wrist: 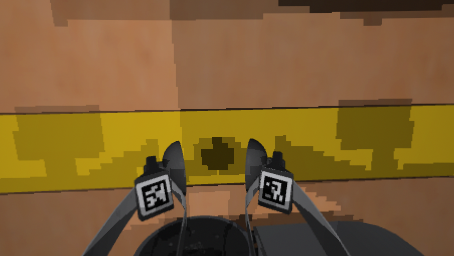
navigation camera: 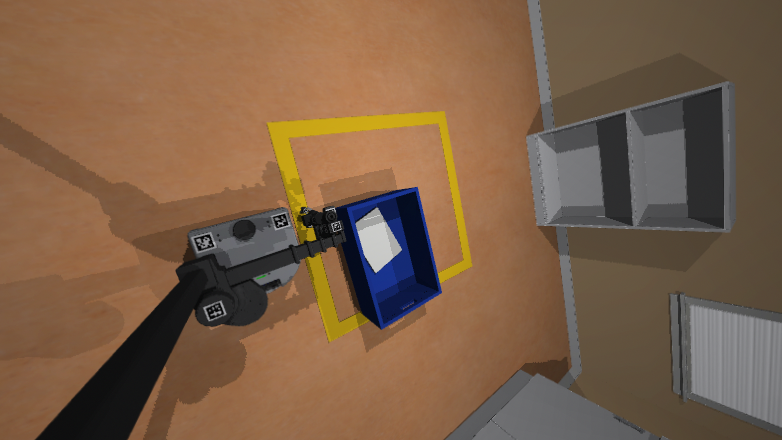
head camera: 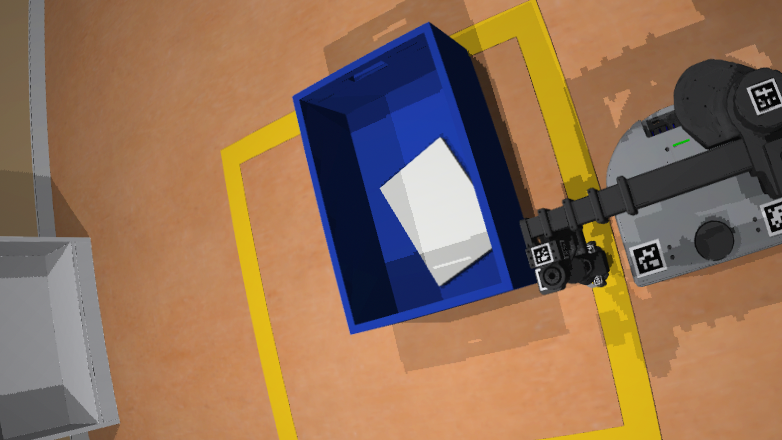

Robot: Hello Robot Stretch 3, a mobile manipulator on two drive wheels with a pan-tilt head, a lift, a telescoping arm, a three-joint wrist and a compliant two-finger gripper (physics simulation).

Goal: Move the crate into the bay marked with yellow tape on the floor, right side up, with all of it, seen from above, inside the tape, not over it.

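Places are measured from the robot's base along level axes (x ahead, y left, z up), in millimetres.
Pixels of known places: gripper, fingertip midpoint: (wrist: 215,158); robot's base, origin of the base link: (navigation camera: 244,228) (head camera: 711,238).
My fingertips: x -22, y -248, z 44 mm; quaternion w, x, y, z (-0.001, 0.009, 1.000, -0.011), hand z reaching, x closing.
For each thing: its top centre in the pictures, then the offset to it from my fingertips.
- blue crate, middle of its top: (head camera: 388,179) (navigation camera: 400,255) dy -346, dx -297, dz +176 mm
- white slab, middle of its top: (head camera: 439,211) (navigation camera: 376,240) dy -332, dx -229, dz -10 mm
The blue crate (head camera: 483,153) (navigation camera: 418,240) is right side up, open top upward, with a white slab (head camera: 442,207) (navigation camera: 377,240) inside. It stands askew, mostly within the yellow tape (head camera: 255,273) (navigation camera: 360,124) (wrist: 150,125); one short end covers part of one tape side and reaches past it as seen. How its base sits there is hidden. My gripper (head camera: 600,264) (navigation camera: 304,215) (wrist: 215,158) is open and empty, pointing down over the tape strip between crate and base. The wrist is close beside a corner of the crate's long wall; contact cannot be told.
My base (head camera: 678,191) (navigation camera: 257,249) stands just outside the tape strip, with the arm reaching over it. A grey shelf unit (head camera: 101,328) (navigation camera: 630,164) stands by the wall beyond the bay. A grey cabinet (navigation camera: 541,410) is at the bottom of the navigation view.
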